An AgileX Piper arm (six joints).
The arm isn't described. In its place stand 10 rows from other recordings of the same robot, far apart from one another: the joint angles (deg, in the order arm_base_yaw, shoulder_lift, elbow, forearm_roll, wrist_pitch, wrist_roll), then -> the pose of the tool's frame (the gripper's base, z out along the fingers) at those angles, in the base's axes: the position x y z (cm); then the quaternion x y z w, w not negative.
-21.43, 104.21, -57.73, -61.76, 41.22, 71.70 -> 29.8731, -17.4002, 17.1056, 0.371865, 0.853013, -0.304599, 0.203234
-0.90, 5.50, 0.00, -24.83, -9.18, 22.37 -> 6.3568, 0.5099, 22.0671, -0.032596, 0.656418, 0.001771, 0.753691
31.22, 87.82, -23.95, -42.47, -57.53, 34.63 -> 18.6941, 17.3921, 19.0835, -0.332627, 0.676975, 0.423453, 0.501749
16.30, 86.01, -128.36, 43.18, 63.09, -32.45 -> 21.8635, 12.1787, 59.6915, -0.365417, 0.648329, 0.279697, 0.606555
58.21, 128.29, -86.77, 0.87, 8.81, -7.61 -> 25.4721, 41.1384, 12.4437, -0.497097, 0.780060, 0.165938, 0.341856
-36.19, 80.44, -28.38, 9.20, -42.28, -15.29 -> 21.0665, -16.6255, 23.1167, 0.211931, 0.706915, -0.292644, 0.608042
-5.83, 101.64, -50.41, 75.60, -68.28, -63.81 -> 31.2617, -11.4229, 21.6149, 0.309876, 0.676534, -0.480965, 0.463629
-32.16, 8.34, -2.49, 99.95, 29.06, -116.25 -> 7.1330, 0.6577, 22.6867, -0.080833, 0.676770, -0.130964, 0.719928
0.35, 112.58, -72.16, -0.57, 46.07, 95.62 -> 37.4626, 0.1637, 15.1506, 0.734683, 0.674334, 0.052539, 0.052484
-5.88, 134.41, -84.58, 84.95, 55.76, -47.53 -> 45.5478, 2.8425, 9.5713, 0.140678, 0.839264, 0.495826, 0.173210
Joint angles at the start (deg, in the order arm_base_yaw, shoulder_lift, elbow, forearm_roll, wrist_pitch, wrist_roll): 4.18, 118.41, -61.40, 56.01, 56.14, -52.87
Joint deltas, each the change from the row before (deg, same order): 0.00, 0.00, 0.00, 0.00, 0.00, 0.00; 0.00, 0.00, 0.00, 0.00, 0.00, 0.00; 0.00, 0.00, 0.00, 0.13, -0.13, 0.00; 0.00, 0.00, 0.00, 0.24, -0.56, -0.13; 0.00, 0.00, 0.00, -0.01, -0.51, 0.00; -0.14, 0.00, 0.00, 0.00, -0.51, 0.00; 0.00, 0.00, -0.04, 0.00, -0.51, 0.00; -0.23, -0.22, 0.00, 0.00, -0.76, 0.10; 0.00, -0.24, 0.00, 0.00, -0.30, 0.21; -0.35, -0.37, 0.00, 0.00, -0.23, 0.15; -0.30, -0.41, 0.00, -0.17, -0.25, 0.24; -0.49, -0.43, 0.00, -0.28, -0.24, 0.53; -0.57, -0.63, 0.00, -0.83, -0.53, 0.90
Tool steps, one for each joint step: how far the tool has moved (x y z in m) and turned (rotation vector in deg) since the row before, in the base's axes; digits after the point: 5 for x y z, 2 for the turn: 0.00000, 0.00000, 0.00000, 0.00, 0.00, 0.00; 0.00000, 0.00000, 0.00000, 0.00, 0.00, 0.00; 0.00027, 0.00002, -0.00001, 0.00, -0.07, -0.17; 0.00089, -0.00018, -0.00025, -0.19, -0.42, -0.38; 0.00063, -0.00035, -0.00037, -0.32, -0.31, -0.25; 0.00085, -0.00116, -0.00036, -0.31, -0.31, -0.40; 0.00081, -0.00034, -0.00024, -0.31, -0.35, -0.26; 0.00137, -0.00188, 0.00079, -0.46, -0.61, -0.70; 0.00046, -0.00021, 0.00123, -0.17, -0.28, -0.31; 0.00091, -0.00222, 0.00206, -0.12, -0.41, -0.58; 0.00072, -0.00208, 0.00218, -0.24, -0.40, -0.48; 0.00085, -0.00329, 0.00224, -0.29, -0.23, -0.80; 0.00089, -0.00440, 0.00291, -0.80, -0.38, -0.90
